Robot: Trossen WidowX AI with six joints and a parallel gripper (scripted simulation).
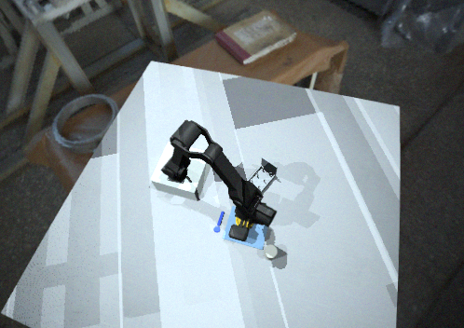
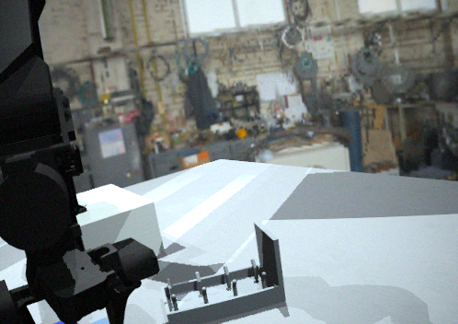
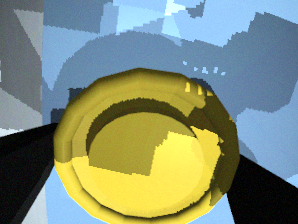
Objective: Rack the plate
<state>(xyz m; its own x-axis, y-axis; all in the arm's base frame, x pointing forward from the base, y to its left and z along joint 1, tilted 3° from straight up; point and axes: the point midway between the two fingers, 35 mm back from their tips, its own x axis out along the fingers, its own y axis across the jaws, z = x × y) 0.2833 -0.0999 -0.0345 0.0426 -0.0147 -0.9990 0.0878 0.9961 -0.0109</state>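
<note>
My gripper tip is now 20 mm to the left of the light blue mat and 10 mm short of it. The rest, counted from my gripper tip: dish rack (170 mm to the left, 20 mm ahead, 20 mm above); blue spoon (90 mm behind, 30 mm to the right); yellow plate (10 mm above).
</note>
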